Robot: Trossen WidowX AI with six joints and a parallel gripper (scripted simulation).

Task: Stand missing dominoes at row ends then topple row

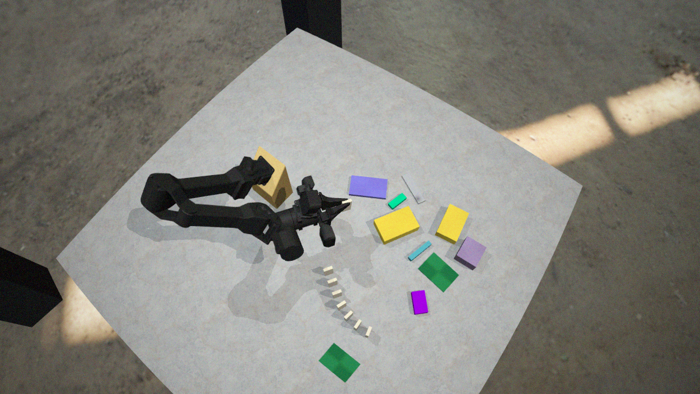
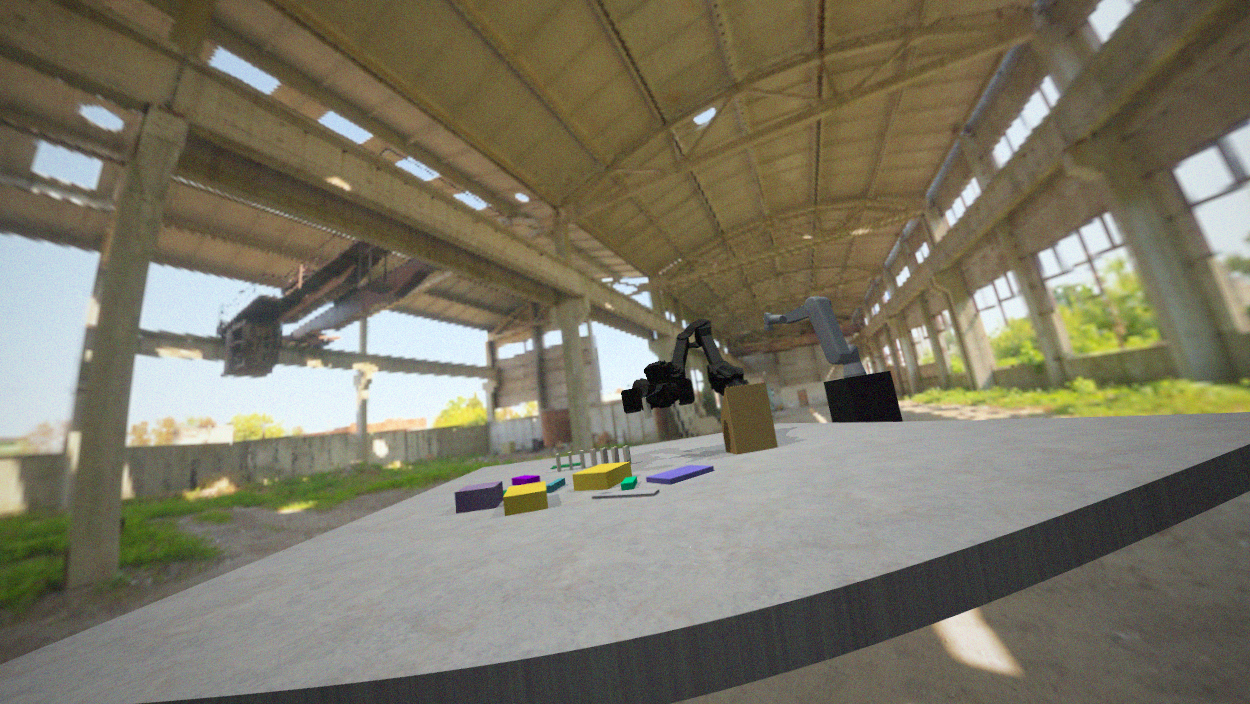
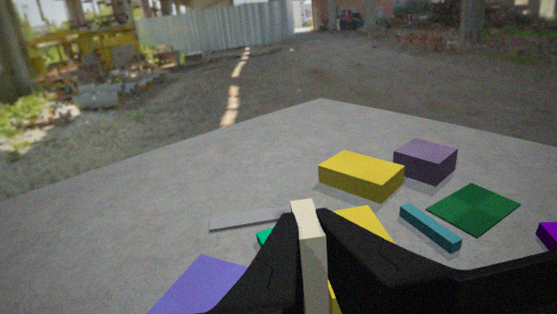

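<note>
Now: the purple slab 150 mm below my gripper tip, 130 mm to the left of it and 50 mm behind it. The rest, counted from my gripper tip: grey strip: 230 mm to the left, 160 mm below, 60 mm ahead; small green block: 160 mm to the left, 150 mm below, 50 mm ahead; teal bar: 210 mm ahead, 150 mm below, 90 mm to the left.
</note>
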